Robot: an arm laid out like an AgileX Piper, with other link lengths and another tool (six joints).
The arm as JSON. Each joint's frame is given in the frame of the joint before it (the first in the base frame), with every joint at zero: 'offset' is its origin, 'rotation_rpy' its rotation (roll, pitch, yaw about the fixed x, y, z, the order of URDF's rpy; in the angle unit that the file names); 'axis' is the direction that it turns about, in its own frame. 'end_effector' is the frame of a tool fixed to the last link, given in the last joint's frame.
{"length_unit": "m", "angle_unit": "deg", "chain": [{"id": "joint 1", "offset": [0.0, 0.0, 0.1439], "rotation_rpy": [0.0, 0.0, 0.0], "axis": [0.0, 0.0, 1.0]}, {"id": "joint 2", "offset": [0.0, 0.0, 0.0], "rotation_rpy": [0.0, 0.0, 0.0], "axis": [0.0, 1.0, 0.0]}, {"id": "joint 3", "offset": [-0.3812, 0.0, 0.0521], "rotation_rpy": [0.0, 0.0, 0.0], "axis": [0.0, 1.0, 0.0]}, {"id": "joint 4", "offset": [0.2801, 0.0, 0.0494], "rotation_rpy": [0.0, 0.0, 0.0], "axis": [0.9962, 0.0, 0.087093]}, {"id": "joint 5", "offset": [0.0, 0.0, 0.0], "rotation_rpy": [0.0, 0.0, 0.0], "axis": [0.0, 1.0, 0.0]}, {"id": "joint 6", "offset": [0.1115, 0.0, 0.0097], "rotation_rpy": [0.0, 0.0, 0.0], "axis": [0.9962, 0.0, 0.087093]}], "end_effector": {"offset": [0.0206, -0.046, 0.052], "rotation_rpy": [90.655, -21.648, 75.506]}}
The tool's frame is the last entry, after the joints.
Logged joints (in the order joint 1, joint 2, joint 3, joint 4, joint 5, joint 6), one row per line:
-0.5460, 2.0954, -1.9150, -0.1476, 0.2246, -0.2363
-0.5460, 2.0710, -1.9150, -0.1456, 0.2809, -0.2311
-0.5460, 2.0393, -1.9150, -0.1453, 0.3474, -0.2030
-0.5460, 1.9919, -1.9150, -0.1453, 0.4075, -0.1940
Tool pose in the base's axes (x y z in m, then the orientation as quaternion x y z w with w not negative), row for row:
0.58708, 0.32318, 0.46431, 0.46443, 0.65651, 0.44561, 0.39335
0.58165, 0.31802, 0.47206, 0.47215, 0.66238, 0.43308, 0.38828
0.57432, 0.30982, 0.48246, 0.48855, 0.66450, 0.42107, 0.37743
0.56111, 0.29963, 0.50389, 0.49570, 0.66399, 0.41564, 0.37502
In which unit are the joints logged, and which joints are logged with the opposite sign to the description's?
The joints are logged in radians. Opposite sign: joint 1.
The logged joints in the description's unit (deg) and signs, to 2 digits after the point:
31.28, 120.06, -109.72, -8.46, 12.87, -13.54
31.28, 118.66, -109.72, -8.34, 16.09, -13.24
31.28, 116.84, -109.72, -8.33, 19.90, -11.63
31.28, 114.13, -109.72, -8.33, 23.35, -11.12

